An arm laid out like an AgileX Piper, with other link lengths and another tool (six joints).
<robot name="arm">
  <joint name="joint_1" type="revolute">
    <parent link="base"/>
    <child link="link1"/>
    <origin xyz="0 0 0.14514" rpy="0 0 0"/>
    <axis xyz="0 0 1"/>
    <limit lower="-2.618" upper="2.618"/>
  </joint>
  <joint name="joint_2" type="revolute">
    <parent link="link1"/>
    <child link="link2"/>
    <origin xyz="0 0 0" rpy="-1.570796 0 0"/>
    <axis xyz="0 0 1"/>
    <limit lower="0" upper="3.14"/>
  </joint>
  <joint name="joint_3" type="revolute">
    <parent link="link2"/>
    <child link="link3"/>
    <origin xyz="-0.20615 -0.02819 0" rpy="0 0 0"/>
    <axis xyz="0 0 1"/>
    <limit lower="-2.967" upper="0"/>
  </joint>
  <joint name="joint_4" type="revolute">
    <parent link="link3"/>
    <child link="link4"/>
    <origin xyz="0.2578 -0.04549 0" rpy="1.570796 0 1.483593"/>
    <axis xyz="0 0 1"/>
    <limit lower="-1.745" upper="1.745"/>
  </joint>
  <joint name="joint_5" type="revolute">
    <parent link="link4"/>
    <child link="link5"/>
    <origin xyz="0 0 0" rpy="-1.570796 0 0"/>
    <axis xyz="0 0 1"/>
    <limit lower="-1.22" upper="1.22"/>
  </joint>
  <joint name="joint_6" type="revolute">
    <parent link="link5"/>
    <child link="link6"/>
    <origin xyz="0 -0.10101 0" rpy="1.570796 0 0"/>
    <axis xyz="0 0 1"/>
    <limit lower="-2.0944" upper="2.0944"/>
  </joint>
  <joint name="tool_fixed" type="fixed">
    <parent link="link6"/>
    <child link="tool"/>
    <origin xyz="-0.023 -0.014 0.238" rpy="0 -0.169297 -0.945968"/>
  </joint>
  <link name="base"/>
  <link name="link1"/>
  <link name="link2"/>
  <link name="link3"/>
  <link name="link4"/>
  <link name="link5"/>
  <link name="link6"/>
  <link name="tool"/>
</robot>
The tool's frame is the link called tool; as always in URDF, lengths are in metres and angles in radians.
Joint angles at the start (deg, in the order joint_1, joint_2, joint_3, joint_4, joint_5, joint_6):
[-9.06, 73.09, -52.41, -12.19, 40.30, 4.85]
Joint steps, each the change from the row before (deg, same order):
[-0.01, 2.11, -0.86, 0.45, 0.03, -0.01]
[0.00, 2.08, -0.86, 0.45, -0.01, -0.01]
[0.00, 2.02, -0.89, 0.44, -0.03, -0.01]
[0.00, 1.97, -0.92, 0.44, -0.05, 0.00]
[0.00, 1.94, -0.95, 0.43, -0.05, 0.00]
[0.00, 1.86, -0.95, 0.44, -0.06, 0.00]
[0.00, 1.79, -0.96, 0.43, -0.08, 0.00]
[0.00, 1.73, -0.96, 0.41, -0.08, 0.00]
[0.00, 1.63, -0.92, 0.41, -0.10, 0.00]
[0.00, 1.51, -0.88, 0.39, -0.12, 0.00]
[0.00, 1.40, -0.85, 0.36, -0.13, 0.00]
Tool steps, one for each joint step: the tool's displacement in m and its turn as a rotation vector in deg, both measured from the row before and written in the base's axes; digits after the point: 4 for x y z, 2 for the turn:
[0.0007, 0.0013, -0.0096, 0.62, 1.20, -0.13]
[0.0007, 0.0015, -0.0093, 0.61, 1.13, -0.13]
[0.0010, 0.0014, -0.0087, 0.58, 1.02, -0.13]
[0.0012, 0.0014, -0.0081, 0.57, 0.92, -0.14]
[0.0013, 0.0013, -0.0078, 0.55, 0.87, -0.14]
[0.0014, 0.0013, -0.0073, 0.54, 0.78, -0.15]
[0.0017, 0.0013, -0.0067, 0.52, 0.68, -0.15]
[0.0017, 0.0012, -0.0063, 0.49, 0.62, -0.15]
[0.0018, 0.0012, -0.0059, 0.47, 0.54, -0.15]
[0.0019, 0.0011, -0.0053, 0.44, 0.45, -0.15]
[0.0020, 0.0010, -0.0047, 0.39, 0.36, -0.14]

